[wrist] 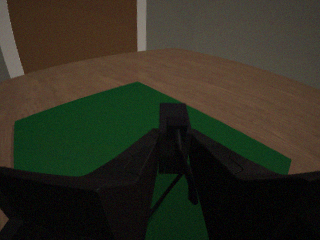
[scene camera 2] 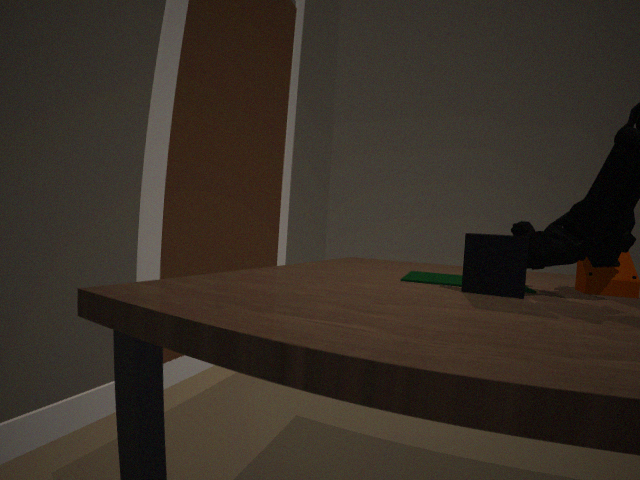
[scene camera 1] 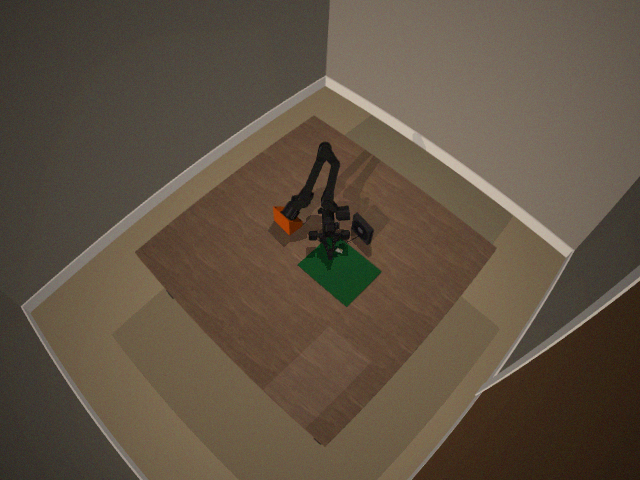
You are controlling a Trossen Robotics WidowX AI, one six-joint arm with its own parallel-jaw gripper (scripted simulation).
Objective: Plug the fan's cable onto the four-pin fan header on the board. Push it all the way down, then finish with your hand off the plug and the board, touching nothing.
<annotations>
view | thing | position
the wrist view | my gripper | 173,135
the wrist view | green board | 75,138
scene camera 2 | black fan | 494,264
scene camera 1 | green board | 348,273
</annotations>
